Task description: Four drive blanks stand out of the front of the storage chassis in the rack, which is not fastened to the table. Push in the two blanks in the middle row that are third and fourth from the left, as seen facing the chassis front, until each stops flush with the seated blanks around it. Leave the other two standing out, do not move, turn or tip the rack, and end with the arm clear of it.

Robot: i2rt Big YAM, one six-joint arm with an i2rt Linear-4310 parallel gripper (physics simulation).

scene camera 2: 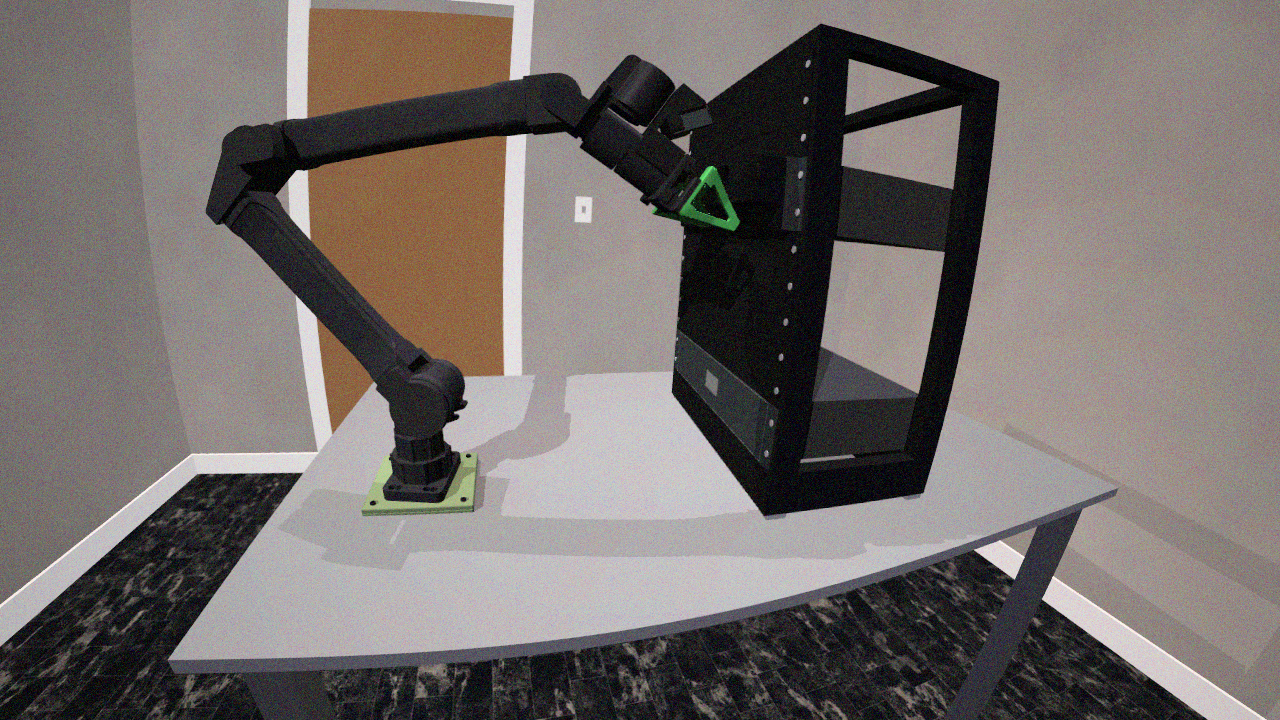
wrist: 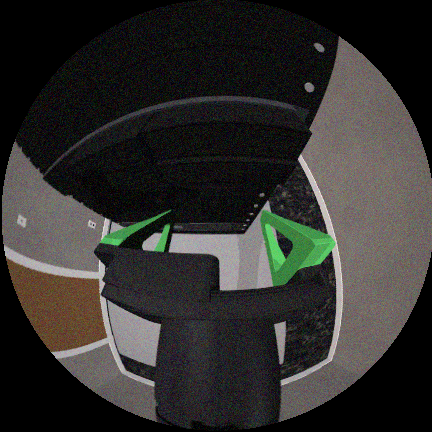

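Pixels of known places: gripper, fingertip midpoint: (scene camera 2: pixel 722 225) (wrist: pixel 217 214); arm's base at its link origin: (scene camera 2: pixel 424 478).
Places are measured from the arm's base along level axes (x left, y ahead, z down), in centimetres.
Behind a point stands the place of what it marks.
The black rack (scene camera 2: pixel 812 286) {y 49.5, x -8.7, z -30.8 cm} (wrist: pixel 314 67) stands upright on the table. The storage chassis (scene camera 2: pixel 895 207) {y 62.8, x -4.6, z -41.9 cm} (wrist: pixel 225 112) {y 43.6, x -0.4, z -45.7 cm} sits in its upper half; in the wrist view it is a dark band with a paler curved edge. Its front is too dark to tell single drive blanks or how far any stands out. My gripper (scene camera 2: pixel 707 219) {y 40.3, x 0.2, z -37.0 cm} (wrist: pixel 217 214) {y 40.3, x 0.2, z -37.0 cm} is open and empty, with its green fingers wide apart. It points down and toward the rack front at about the chassis's height in the scene view. Whether it touches the front I cannot tell; the fingers partly hide it.
A lower unit (scene camera 2: pixel 729 380) {y 46.2, x 8.6, z -13.4 cm} with a pale label sits at the rack's bottom. The grey table (scene camera 2: pixel 572 586) {y 22.0, x -20.1, z 1.2 cm} carries the rack and the arm's green base plate (scene camera 2: pixel 374 508) {y -4.7, x -7.9, z 0.3 cm}. The forearm reaches high across the table. A brown door (scene camera 2: pixel 407 250) is in the wall behind.
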